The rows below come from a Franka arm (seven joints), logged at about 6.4 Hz.
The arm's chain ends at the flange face. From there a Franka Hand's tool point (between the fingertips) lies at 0.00 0.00 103.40 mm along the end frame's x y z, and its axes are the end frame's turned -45 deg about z.
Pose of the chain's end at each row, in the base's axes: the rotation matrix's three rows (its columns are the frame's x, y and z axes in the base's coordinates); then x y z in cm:
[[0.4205, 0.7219, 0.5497], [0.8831, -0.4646, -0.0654], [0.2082, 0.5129, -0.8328]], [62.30, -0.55, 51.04]
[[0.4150, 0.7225, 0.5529], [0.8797, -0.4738, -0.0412], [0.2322, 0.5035, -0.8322]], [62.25, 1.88, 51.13]
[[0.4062, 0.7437, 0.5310], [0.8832, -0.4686, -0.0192], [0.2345, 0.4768, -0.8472]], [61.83, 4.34, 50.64]
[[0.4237, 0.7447, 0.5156], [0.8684, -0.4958, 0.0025], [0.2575, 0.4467, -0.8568]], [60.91, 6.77, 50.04]
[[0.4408, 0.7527, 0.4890], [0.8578, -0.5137, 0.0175], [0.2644, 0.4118, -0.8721]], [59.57, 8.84, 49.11]
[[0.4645, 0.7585, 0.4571], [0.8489, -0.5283, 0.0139], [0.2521, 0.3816, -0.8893]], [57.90, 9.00, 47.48]
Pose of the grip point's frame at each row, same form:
[[-0.2131, 0.8078, 0.5497], [0.9530, 0.2959, -0.0654], [-0.2155, 0.5099, -0.8328]], [67.98, -1.23, 42.43]
[[-0.2174, 0.8043, 0.5529], [0.9571, 0.2870, -0.0412], [-0.1918, 0.5202, -0.8322]], [67.97, 1.45, 42.53]
[[-0.2386, 0.8131, 0.5310], [0.9559, 0.2932, -0.0192], [-0.1713, 0.5030, -0.8472]], [67.32, 4.14, 41.88]
[[-0.2270, 0.8262, 0.5156], [0.9646, 0.2635, 0.0025], [-0.1338, 0.4979, -0.8568]], [66.24, 6.80, 41.18]
[[-0.2205, 0.8439, 0.4890], [0.9698, 0.2433, 0.0175], [-0.1042, 0.4781, -0.8721]], [64.63, 9.02, 40.09]
[[-0.2079, 0.8648, 0.4571], [0.9738, 0.2267, 0.0139], [-0.0916, 0.4481, -0.8893]], [62.63, 9.14, 38.28]

